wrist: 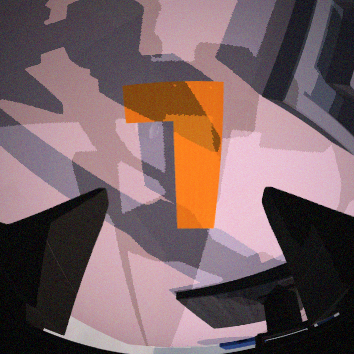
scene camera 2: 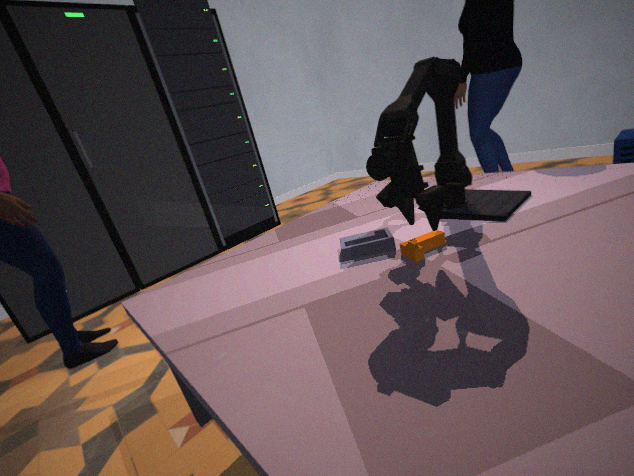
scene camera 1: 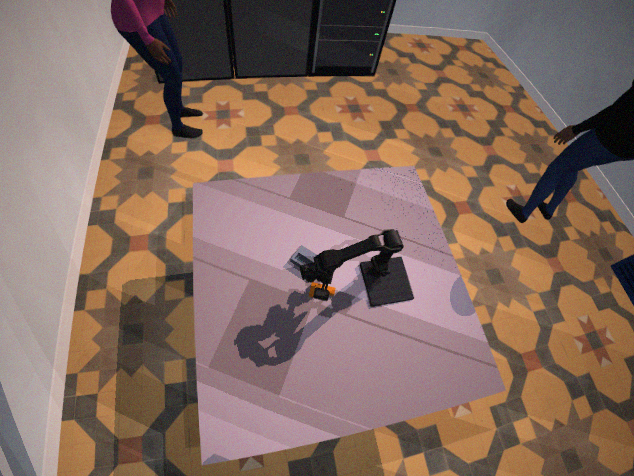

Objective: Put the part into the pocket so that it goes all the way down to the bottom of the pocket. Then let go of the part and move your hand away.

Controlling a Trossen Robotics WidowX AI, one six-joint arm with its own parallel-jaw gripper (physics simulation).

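Frame: origin at the arm's base, x ahead, y left, z up, level; metres.
Seen in the pictures: gripper, fingertip midpoint: (wrist: 186, 195) (scene camera 2: 423, 227) (scene camera 1: 324, 287); arm's base at its link origin: (wrist: 279, 296) (scene camera 2: 455, 203) (scene camera 1: 376, 271).
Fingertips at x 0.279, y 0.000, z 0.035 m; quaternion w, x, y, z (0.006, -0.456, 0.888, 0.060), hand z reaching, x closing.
Offsets run from my fingertips to a thing's top centre. Level surfaces: height alone.
The orange L-shaped part {0.005 m left, 0.007 m ahead, 0.029 m down} (scene camera 1: 331, 290) (scene camera 2: 429, 242) (wrist: 196, 175) lies flat on the table, beside the pocket block and apart from it. The grey block with the pocket {0.159 m right, 0.013 m ahead, 0.023 m down} (scene camera 1: 298, 254) (scene camera 2: 366, 250) (wrist: 306, 62) stands on the table; its pocket opening faces up, and part of the block is cut off at the upper right of the wrist view. My gripper (scene camera 2: 424, 226) (wrist: 186, 195) is open and empty, pointing down just above the part. In the wrist view the long leg of the part shows between the fingertips, its short leg farther up. The arm partly hides the part in scene camera 1.
The arm's black base plate (scene camera 1: 387, 289) (scene camera 2: 491, 202) (wrist: 225, 305) is on the pink table {0.059 m down} (scene camera 1: 358, 368) (scene camera 2: 266, 368), near the part. Dark cabinets (scene camera 1: 271, 38) (scene camera 2: 92, 128) stand beyond the table. Two people stand on the floor around it. The arm's shadow falls across the table.
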